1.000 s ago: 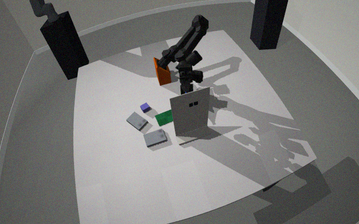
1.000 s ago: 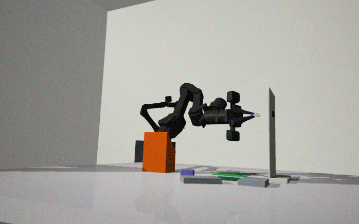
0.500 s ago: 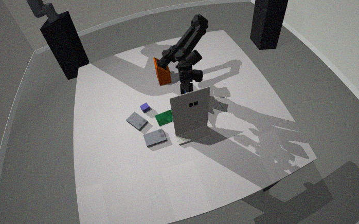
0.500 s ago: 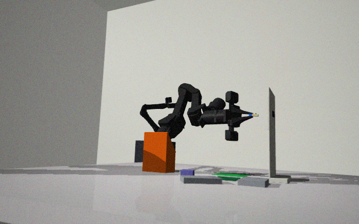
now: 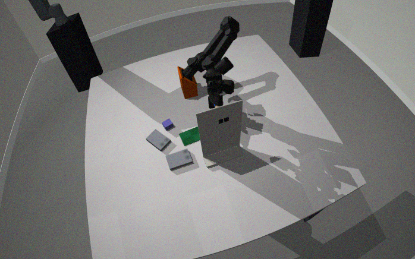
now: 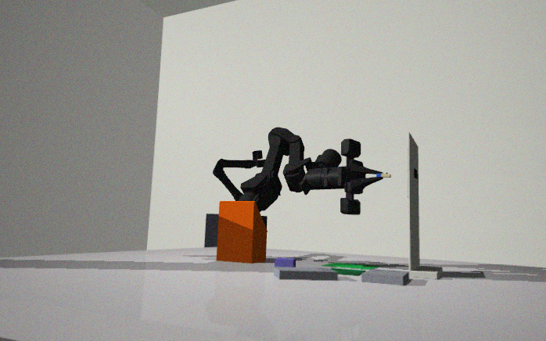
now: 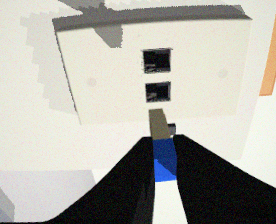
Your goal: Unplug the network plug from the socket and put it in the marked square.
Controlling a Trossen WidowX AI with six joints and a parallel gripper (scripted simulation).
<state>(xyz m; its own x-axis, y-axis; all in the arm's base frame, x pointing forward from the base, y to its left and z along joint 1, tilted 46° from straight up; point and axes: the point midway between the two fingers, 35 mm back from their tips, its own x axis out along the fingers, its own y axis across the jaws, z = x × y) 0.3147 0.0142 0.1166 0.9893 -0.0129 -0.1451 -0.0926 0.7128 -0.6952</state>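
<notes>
The green marked square lies 90 mm behind my gripper tip, 40 mm to the left of it and 220 mm below it. From my gripper tip the other things lie so: network plug (right at my gripper tip); then upright panel (80 mm ahead, 80 mm below).
</notes>
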